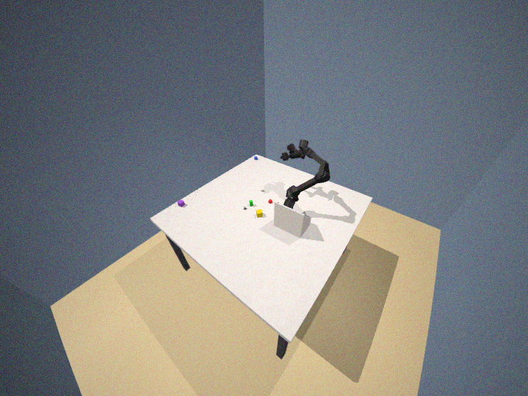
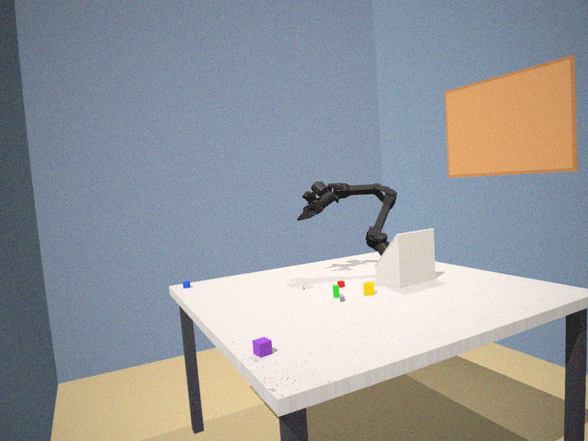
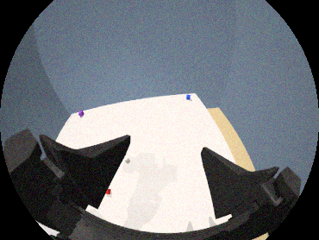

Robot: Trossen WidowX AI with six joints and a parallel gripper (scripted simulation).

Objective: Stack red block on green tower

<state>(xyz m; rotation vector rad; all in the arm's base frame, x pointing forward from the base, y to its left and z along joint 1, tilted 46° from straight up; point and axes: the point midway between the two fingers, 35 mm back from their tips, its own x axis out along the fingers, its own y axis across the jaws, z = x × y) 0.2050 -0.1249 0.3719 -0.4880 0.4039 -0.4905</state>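
The red block lies 280 mm below my gripper tip, 260 mm to the left of it and 20 mm behind it. From my gripper tip the other things lie so: grey piece 430 mm to the left, 280 mm below, 120 mm ahead; blue cube 480 mm ahead, 300 mm to the right, 280 mm below; yellow cube 430 mm to the left, 270 mm below, 20 mm behind.
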